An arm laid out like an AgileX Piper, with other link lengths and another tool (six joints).
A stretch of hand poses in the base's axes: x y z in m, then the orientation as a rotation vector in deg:
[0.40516 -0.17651 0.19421 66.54 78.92 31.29]
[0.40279 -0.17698 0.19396 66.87 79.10 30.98]
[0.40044 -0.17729 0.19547 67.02 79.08 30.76]
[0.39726 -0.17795 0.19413 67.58 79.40 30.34]
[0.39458 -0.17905 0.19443 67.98 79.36 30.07]
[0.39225 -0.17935 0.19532 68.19 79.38 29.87]
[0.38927 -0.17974 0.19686 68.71 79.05 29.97]
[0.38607 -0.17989 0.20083 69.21 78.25 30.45]
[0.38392 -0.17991 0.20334 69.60 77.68 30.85]
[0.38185 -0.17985 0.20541 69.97 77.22 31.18]
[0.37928 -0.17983 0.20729 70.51 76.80 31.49]
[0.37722 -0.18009 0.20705 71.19 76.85 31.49]
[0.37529 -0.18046 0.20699 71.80 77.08 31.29]
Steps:
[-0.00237 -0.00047 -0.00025 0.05 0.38 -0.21]
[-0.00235 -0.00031 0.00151 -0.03 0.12 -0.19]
[-0.00318 -0.00066 -0.00134 0.15 0.62 -0.29]
[-0.00268 -0.00110 0.00030 0.12 0.23 -0.34]
[-0.00233 -0.00030 0.00089 0.03 0.17 -0.19]
[-0.00298 -0.00039 0.00154 0.41 -0.07 -0.34]
[-0.00320 -0.00015 0.00397 0.60 -0.56 -0.38]
[-0.00215 -0.00002 0.00251 0.49 -0.40 -0.26]
[-0.00207 0.00006 0.00207 0.44 -0.30 -0.22]
[-0.00257 0.00002 0.00188 0.55 -0.19 -0.28]
[-0.00206 -0.00026 -0.00024 0.48 0.33 -0.24]
[-0.00193 -0.00037 -0.00006 0.32 0.51 -0.22]

